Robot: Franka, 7 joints.
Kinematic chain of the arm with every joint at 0, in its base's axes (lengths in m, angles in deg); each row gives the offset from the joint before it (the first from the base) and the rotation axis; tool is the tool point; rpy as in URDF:
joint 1: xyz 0 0 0.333 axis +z
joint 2: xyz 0 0 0 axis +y
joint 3: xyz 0 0 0.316 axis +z
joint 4: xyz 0.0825 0 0 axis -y
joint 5: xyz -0.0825 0 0.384 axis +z
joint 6: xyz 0 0 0 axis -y
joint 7: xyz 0.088 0 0 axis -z
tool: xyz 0 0 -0.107 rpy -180 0 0
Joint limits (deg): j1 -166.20..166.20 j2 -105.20..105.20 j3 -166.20..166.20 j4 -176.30..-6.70 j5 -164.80..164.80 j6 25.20..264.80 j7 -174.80..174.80
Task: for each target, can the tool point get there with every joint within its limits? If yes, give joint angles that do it. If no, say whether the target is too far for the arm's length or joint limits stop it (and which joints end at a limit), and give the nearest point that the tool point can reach.
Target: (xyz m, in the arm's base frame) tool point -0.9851 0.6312 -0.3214
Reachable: no: too far | nearest point -0.6304 0.4039 -0.0858 | short by 0.483 m
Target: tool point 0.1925 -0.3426 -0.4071
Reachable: no: joint limits stop it (at a limit: joint 2) | nearest point 0.1873 -0.3334 -0.3514 | short by 0.057 m
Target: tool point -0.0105 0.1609 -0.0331
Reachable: yes | joints 68.32 60.05 -5.48 -156.88 -66.48 197.25 -90.61
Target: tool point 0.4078 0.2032 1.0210
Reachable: yes | joints 19.98 1.04 0.65 -57.36 -46.41 168.29 -0.65
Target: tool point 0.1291 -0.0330 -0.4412
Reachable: no: joint limits stop it (at a limit: joint 2) | nearest point 0.1519 -0.0388 -0.3455 | short by 0.099 m
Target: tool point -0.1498 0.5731 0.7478
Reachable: yes | joints -95.04 -51.97 -66.17 -40.59 45.87 245.47 135.54
